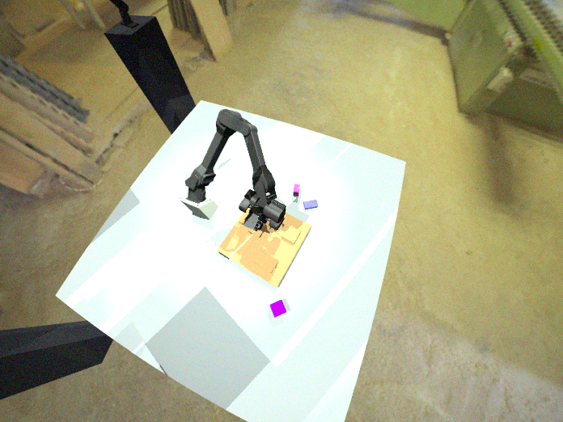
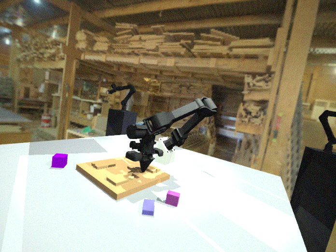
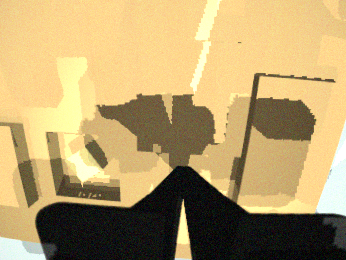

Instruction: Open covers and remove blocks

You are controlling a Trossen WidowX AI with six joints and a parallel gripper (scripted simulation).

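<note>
Right now the tan puzzle board is 30 mm ahead of my gripper tip, 80 mm to the right of it and 10 mm below it. The rest, counted from my gripper tip: pink block (90 mm ahead, 190 mm to the left, 10 mm below); then purple block (180 mm ahead, 310 mm to the right); then lavender block (180 mm ahead, 150 mm to the left, 20 mm below).
</note>
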